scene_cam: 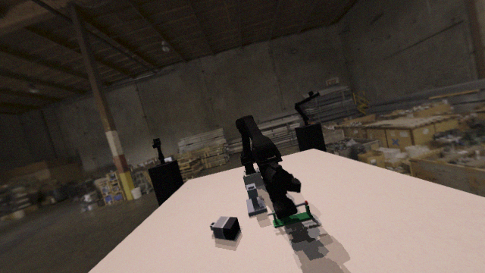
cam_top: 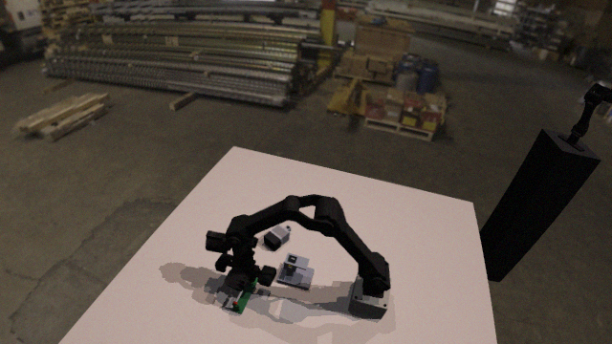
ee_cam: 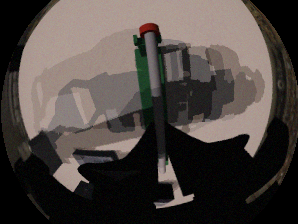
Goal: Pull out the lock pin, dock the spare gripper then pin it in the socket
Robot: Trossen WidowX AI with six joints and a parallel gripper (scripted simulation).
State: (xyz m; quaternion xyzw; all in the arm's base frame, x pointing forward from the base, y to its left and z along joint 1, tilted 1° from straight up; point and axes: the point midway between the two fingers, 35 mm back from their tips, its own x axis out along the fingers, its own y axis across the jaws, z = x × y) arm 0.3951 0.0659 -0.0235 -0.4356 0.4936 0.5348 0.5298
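Right now the green cradle is 2 cm to the left of my gripper tip. Round my gripper tip: grey mount: 13 cm behind, 9 cm to the right, 3 cm above; spare gripper: 4 cm behind, 23 cm to the right.
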